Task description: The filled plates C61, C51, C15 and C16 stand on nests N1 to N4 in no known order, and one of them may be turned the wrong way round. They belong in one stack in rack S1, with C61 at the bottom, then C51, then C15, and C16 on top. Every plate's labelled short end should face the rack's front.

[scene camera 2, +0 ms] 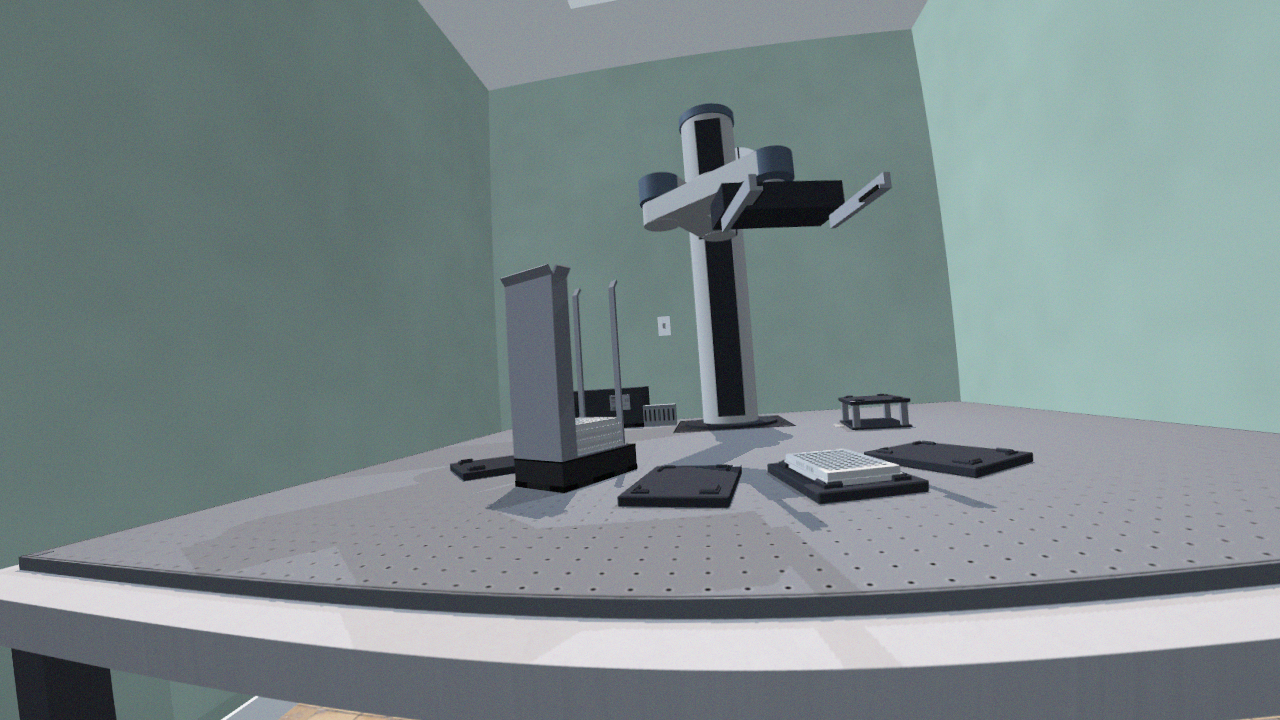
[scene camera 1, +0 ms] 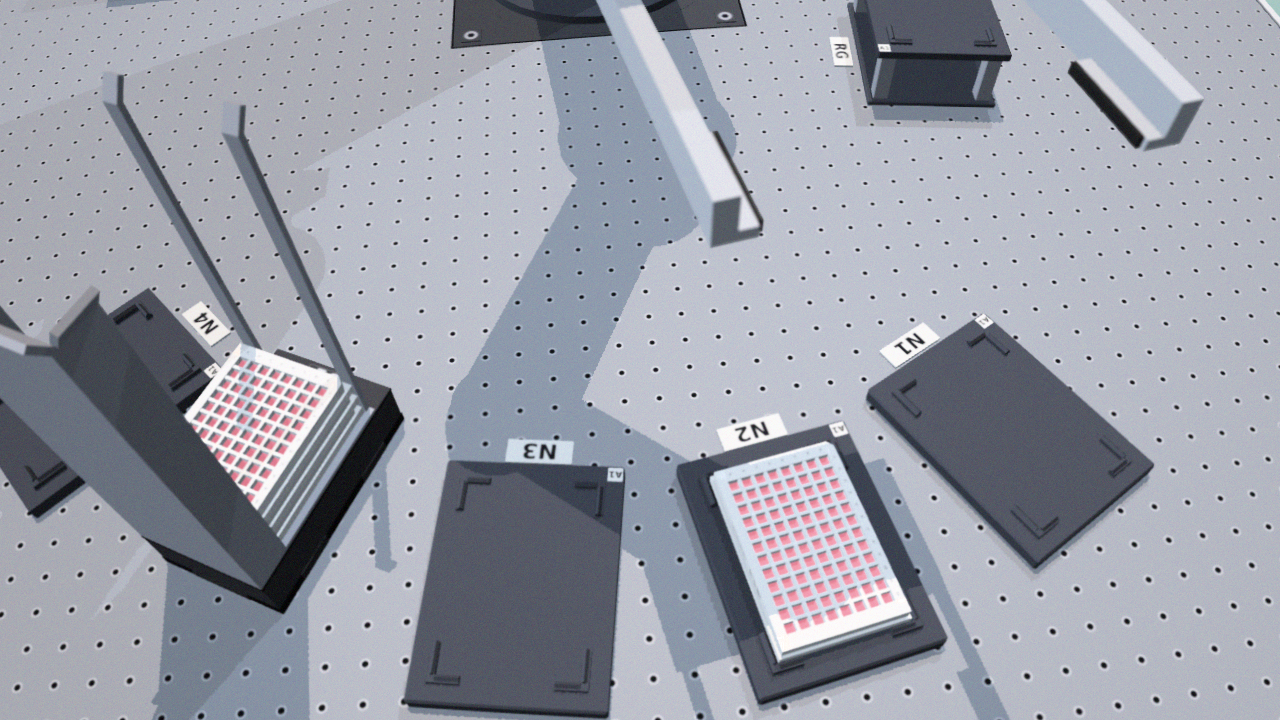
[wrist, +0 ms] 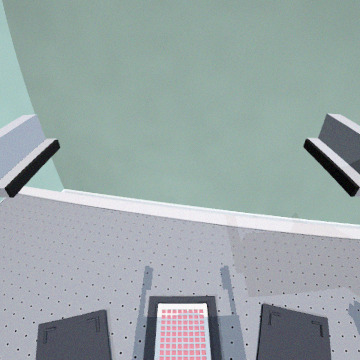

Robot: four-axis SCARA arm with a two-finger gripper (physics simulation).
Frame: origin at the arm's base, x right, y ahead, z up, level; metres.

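Seen in the pictures: gripper, fingertip midpoint: (scene camera 2: 821, 180) (scene camera 1: 970, 168) (wrist: 181, 126); arm's base at its link origin: (scene camera 2: 731, 427).
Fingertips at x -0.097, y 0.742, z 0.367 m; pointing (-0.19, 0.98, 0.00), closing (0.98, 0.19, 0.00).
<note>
Offsets run from my fingertips to a thing's top centre. "spot": to the spot under its first point.
Rack S1 {dz -0.062, dx +0.348, dy -0.105 m} (scene camera 1: 179, 447) (scene camera 2: 537, 367) stands at the left in both scene views, with a stack of several white plates {dz -0.272, dx +0.351, dy -0.099 m} (scene camera 1: 268, 416) {dz -0.285, dx +0.351, dy -0.100 m} (scene camera 2: 597, 434) low inside it; their labels are not readable. One plate with pink wells {dz -0.328, dx +0.005, dy -0.024 m} (scene camera 1: 810, 537) (scene camera 2: 841, 462) (wrist: 183, 335) lies flat on nest N2 {spot: dz -0.339, dx -0.054, dy +0.036 m} (scene camera 1: 921, 626) (scene camera 2: 914, 488); its label does not show. Nests N1 {dz -0.338, dx -0.154, dy -0.096 m} (scene camera 1: 1011, 438) (scene camera 2: 966, 456) (wrist: 72, 337), N3 {dz -0.339, dx +0.186, dy -0.023 m} (scene camera 1: 519, 582) (scene camera 2: 684, 486) (wrist: 295, 337) and N4 {dz -0.337, dx +0.505, dy -0.198 m} (scene camera 1: 161, 349) (scene camera 2: 483, 466) show no plate. My gripper (scene camera 1: 947, 174) (scene camera 2: 819, 182) (wrist: 181, 126) is wide open and empty, high above the table.
A small raised stand marked RG {dz -0.291, dx -0.212, dy -0.530 m} (scene camera 1: 935, 31) (scene camera 2: 874, 400) stands at the back right. The arm's column (scene camera 2: 723, 331) rises behind the nests. Tall thin posts {spot: dz -0.142, dx +0.282, dy -0.140 m} (scene camera 1: 286, 232) (scene camera 2: 615, 358) rise from the rack's side facing the column.
</note>
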